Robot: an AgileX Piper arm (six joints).
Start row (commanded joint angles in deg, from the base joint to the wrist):
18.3 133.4 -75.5 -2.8 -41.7 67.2
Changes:
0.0 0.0 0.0 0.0 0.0 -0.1
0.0 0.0 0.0 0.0 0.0 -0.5
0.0 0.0 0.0 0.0 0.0 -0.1
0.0 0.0 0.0 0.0 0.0 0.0
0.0 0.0 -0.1 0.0 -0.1 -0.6
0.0 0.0 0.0 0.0 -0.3 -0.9
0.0 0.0 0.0 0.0 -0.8 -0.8
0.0 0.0 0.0 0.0 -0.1 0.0
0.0 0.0 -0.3 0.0 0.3 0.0
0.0 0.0 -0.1 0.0 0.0 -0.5
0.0 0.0 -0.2 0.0 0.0 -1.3
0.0 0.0 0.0 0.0 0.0 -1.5
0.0 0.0 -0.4 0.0 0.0 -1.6
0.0 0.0 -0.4 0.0 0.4 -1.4
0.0 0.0 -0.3 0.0 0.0 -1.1
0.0 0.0 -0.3 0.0 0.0 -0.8
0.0 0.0 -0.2 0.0 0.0 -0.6
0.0 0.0 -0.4 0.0 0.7 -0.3
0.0 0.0 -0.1 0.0 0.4 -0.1
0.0 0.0 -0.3 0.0 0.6 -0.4
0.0 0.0 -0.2 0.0 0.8 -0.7
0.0 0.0 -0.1 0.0 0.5 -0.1
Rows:
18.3 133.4 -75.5 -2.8 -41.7 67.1
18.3 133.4 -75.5 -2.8 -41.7 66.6
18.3 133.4 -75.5 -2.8 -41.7 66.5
18.3 133.4 -75.5 -2.8 -41.7 66.5
18.3 133.4 -75.6 -2.8 -41.8 65.9
18.3 133.4 -75.6 -2.8 -42.1 65.0
18.3 133.4 -75.6 -2.8 -42.9 64.2
18.3 133.4 -75.6 -2.8 -43.0 64.2
18.3 133.4 -75.9 -2.8 -42.7 64.2
18.3 133.4 -76.0 -2.8 -42.7 63.7
18.3 133.4 -76.2 -2.8 -42.7 62.4
18.3 133.4 -76.2 -2.8 -42.7 60.9
18.3 133.4 -76.6 -2.8 -42.7 59.3
18.3 133.4 -77.0 -2.8 -42.3 57.9
18.3 133.4 -77.3 -2.8 -42.3 56.8
18.3 133.4 -77.6 -2.8 -42.3 56.0
18.3 133.4 -77.8 -2.8 -42.3 55.4
18.3 133.4 -78.2 -2.8 -41.6 55.1
18.3 133.4 -78.3 -2.8 -41.2 55.0
18.3 133.4 -78.6 -2.8 -40.6 54.6
18.3 133.4 -78.8 -2.8 -39.8 53.9
18.3 133.4 -78.9 -2.8 -39.3 53.8

